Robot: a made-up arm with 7 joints. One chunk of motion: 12 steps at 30 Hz.
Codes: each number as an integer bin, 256 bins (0 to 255) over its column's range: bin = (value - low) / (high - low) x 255, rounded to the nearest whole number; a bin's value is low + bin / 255 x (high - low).
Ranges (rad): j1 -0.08..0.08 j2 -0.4..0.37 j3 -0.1..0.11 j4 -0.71..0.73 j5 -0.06..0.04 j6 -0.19..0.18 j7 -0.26..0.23
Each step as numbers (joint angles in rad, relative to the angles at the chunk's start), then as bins.
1 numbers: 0.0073 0.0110 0.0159 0.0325 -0.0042 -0.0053 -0.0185
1 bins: 139 136 141 131 142 127 126
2 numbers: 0.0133 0.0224 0.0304 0.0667 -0.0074 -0.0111 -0.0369
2 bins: 149 140 158 138 134 123 116
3 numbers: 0.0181 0.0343 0.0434 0.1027 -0.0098 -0.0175 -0.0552
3 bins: 156 144 174 144 128 119 107
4 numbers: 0.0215 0.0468 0.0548 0.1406 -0.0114 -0.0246 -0.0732
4 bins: 162 148 188 151 124 114 97
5 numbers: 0.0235 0.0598 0.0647 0.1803 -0.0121 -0.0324 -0.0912
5 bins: 165 152 200 158 122 109 88
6 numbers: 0.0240 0.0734 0.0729 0.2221 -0.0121 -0.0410 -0.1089
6 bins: 166 157 210 165 122 103 79
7 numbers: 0.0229 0.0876 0.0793 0.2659 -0.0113 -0.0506 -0.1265
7 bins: 164 161 218 173 124 96 69
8 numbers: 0.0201 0.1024 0.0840 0.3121 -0.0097 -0.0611 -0.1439
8 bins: 160 166 223 181 128 89 60
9 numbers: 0.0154 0.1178 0.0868 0.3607 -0.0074 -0.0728 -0.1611
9 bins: 152 171 227 190 134 81 51
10 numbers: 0.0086 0.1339 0.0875 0.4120 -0.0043 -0.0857 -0.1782
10 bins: 141 177 228 199 142 72 43
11 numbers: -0.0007 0.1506 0.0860 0.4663 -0.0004 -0.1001 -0.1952
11 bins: 126 182 226 208 152 62 34
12 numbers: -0.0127 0.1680 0.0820 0.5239 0.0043 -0.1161 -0.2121
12 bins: 107 188 221 219 164 51 25
